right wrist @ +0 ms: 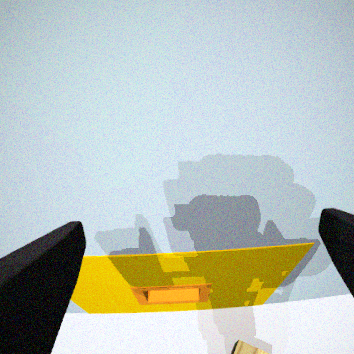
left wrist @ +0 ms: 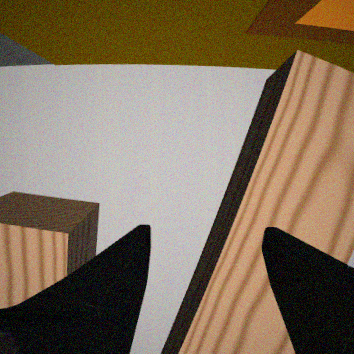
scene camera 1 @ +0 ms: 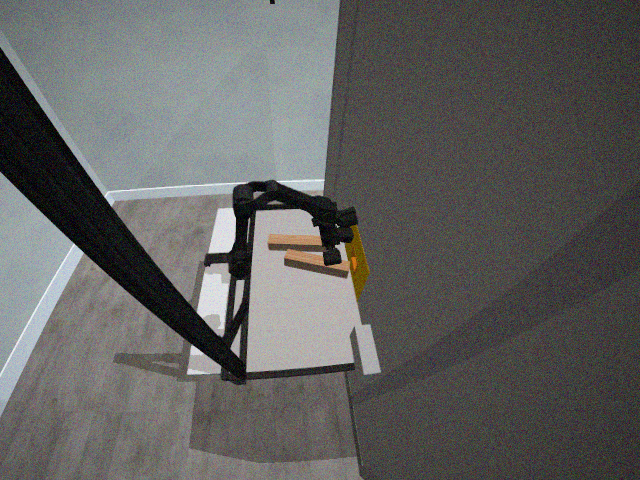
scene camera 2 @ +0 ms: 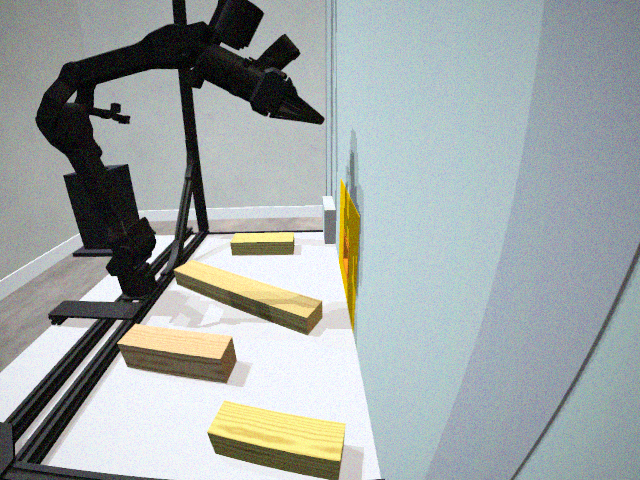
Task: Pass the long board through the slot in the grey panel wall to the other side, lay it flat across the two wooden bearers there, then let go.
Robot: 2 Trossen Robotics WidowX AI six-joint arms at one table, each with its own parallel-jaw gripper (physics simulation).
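Frame: origin at the left arm's base, x right, y up, z back, level; metres.
Where they show: left gripper, fingertip midpoint: (left wrist: 206, 236); right gripper, fingertip midpoint: (right wrist: 203, 226) (scene camera 2: 322, 121); left arm's base at its link origin: (scene camera 1: 240, 272); right arm's base at its link origin: (scene camera 2: 139, 291).
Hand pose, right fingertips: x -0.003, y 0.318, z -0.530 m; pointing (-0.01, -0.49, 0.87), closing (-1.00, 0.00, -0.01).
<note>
Each offset is from my right fingertips to the top centre of the thing. "*": to the spot under its first point.
In scene camera 1 a slanted wooden board @(dz +0.231, dx -0.015, dy -0.286 m) (scene camera 1: 306, 261) (left wrist: 295, 160) lies with one end near the slot @(* dz +0.092, dx +0.019, dy -0.275 m) (scene camera 1: 354, 263) (scene camera 2: 346, 253) (left wrist: 332, 15) (right wrist: 173, 295); a second board @(dz +0.295, dx -0.125, dy -0.290 m) (scene camera 1: 292, 241) (left wrist: 35, 260) lies beside it. I cannot tell which is the long one. My left gripper (left wrist: 206, 236) is partly open: one fingertip overlaps the slanted board, the other is over the gap between the boards. Its fingertips are hidden in scene camera 1. My right gripper (scene camera 2: 322, 121) (right wrist: 203, 226) is open and empty, high before the panel wall (scene camera 1: 491, 180) (scene camera 2: 439, 155). Wooden pieces below include the bearers; I cannot tell which.
Scene camera 2 shows a far short block @(dz -0.150, dx +0.240, dy -0.299 m) (scene camera 2: 262, 244), a long slanted piece @(dz -0.166, dx +0.002, dy -0.299 m) (scene camera 2: 248, 294), a tan block @(dz -0.228, dx -0.176, dy -0.287 m) (scene camera 2: 178, 348) and a near block @(dz -0.063, dx -0.310, dy -0.293 m) (scene camera 2: 276, 436). A yellow plate (scene camera 1: 361, 279) (scene camera 2: 353, 217) (left wrist: 125, 30) (right wrist: 95, 285) surrounds the slot. A pale block (scene camera 1: 368, 348) (scene camera 2: 329, 219) stands by the panel.
</note>
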